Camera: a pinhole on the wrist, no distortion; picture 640 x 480 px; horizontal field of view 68.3 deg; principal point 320.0 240.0 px. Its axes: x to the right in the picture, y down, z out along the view. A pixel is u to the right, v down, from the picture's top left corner.
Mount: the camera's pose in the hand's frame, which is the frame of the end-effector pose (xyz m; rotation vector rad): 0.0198 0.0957 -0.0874 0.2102 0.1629 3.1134
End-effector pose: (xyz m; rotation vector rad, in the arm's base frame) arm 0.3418 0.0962 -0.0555 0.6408 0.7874 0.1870
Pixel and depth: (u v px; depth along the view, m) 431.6 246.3 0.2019
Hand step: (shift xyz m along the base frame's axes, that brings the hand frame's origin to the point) 0.0923 0.0363 0.1317
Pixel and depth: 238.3 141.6 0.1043
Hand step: 0.0536 0.1167 0.0511
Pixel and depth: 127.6 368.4 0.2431
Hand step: 0.2127 0.0319 0.0186
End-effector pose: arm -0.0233 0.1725 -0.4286 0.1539 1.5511 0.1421
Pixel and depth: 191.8 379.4 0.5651
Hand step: 0.4702 0.0265 -0.2387
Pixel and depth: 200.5 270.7 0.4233
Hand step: 0.3218 0.1388 -0.1547
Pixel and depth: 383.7 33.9 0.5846
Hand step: 0.4752 0.4044 0.0613
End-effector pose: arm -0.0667 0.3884 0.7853 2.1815 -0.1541 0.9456
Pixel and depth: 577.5 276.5 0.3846
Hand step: 0.0480 -0.3204 -0.1734
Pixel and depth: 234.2 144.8 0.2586
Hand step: 0.0992 -0.2119 0.0991
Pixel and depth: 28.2 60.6 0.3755
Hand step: 0.2540 -0.3025 0.2540
